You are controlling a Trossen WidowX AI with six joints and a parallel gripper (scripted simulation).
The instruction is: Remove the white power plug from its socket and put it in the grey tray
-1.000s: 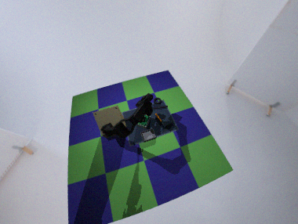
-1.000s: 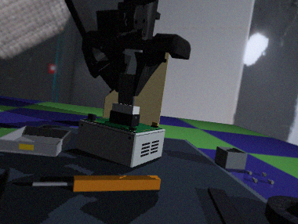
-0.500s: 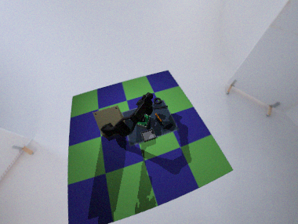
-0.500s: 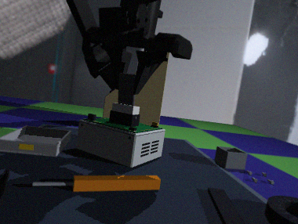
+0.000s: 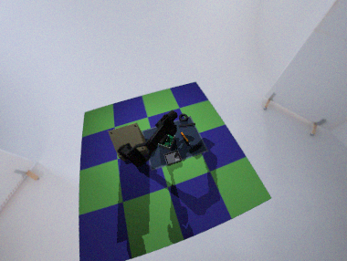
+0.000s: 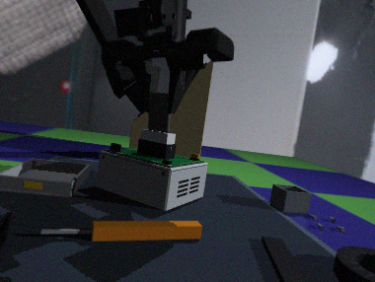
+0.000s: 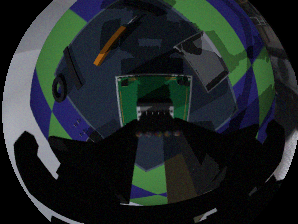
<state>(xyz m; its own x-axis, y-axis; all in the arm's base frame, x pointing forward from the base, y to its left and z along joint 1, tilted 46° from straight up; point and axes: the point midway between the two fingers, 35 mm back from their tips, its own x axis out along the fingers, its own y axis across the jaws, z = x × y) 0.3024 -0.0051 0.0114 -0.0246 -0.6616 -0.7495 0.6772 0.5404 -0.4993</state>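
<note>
Now: the white power plug 30 mm below my gripper tip. From my gripper tip the other things lie so: black bar: 220 mm ahead, 90 mm to the left, 110 mm below; then dark mat: 50 mm ahead, 110 mm below.
</note>
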